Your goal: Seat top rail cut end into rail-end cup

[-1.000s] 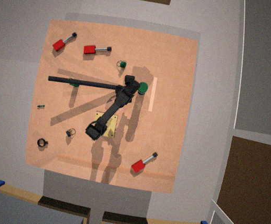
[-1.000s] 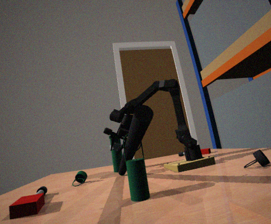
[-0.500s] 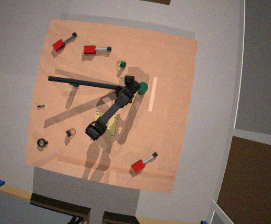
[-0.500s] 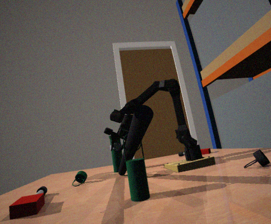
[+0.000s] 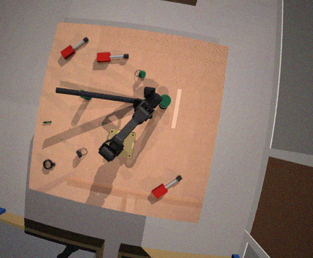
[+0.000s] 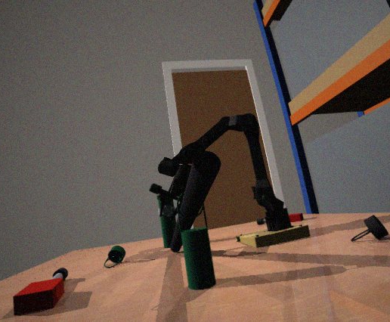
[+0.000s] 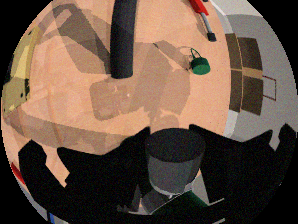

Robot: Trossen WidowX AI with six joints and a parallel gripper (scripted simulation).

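My gripper tip is now 10 mm past the grey rail-end cup, 30 mm to the left of it and 30 mm below it. Also, from my gripper tip: small green bolt 360 mm behind, 660 mm to the left, 100 mm below; then green line post 100 mm behind, 420 mm to the left, 10 mm below; then spare green loop cap 150 mm ahead, 130 mm to the left, 100 mm below.
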